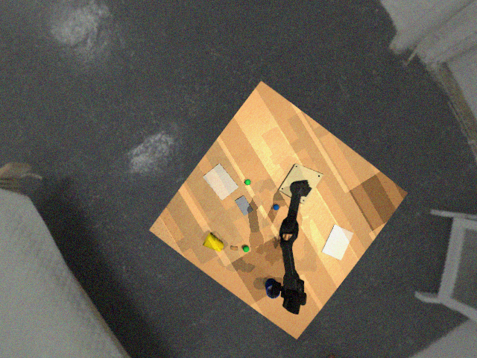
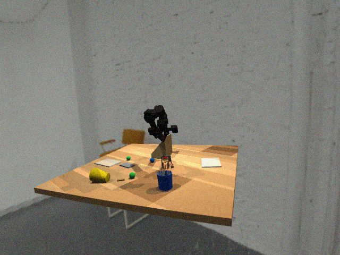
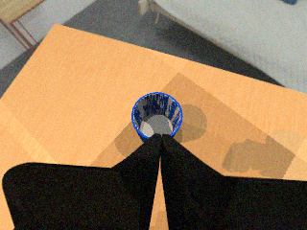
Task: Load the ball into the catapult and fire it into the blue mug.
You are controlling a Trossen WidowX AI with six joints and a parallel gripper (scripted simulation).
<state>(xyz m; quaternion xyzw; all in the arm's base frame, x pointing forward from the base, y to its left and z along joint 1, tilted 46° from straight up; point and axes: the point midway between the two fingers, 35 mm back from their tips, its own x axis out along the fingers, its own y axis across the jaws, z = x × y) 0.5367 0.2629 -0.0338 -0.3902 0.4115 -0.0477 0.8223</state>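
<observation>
My gripper tip is 330 mm past the red ball, 210 mm above it and 120 mm to the left of it. The rest, counted from my gripper tip: small wooden block (330 mm to the right, 270 mm below, 20 mm ahead); then blue mug (240 mm below, 80 mm ahead, 20 mm to the left); then catapult (260 mm behind, 220 mm below, 90 mm to the right).
</observation>
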